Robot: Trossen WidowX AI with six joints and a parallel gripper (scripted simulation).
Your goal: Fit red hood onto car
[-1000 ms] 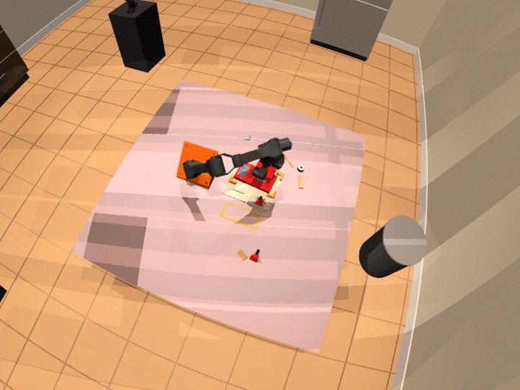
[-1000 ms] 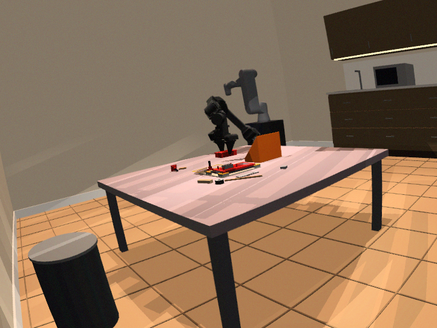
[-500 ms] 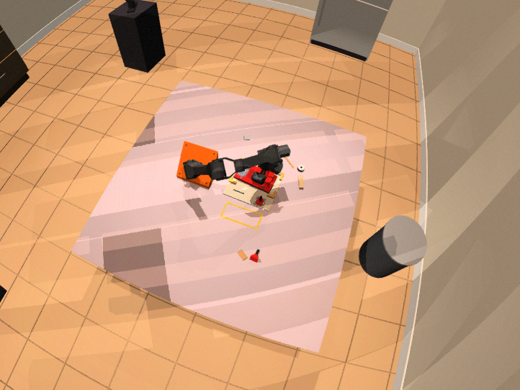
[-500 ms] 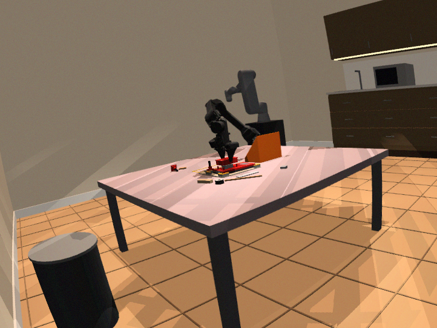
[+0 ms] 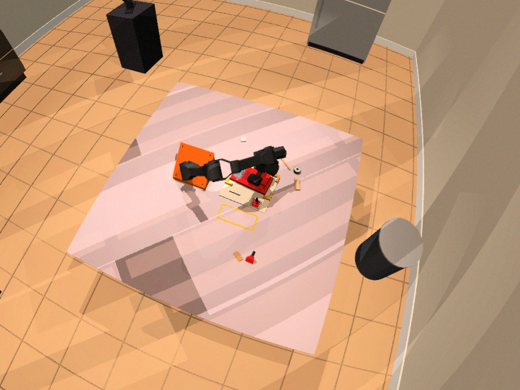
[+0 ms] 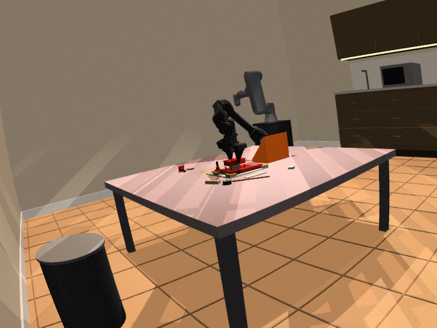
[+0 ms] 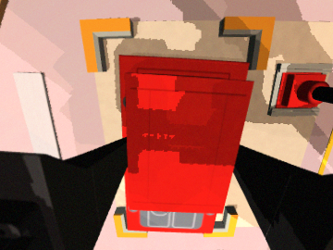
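Now: gripper tip 10 mm below the red hood. From my gripper tip the other things lie so: black ring 160 mm ahead, 160 mm to the left, 50 mm below; stick 50 mm ahead, 200 mm to the left, 50 mm below; grey engine block 30 mm below.
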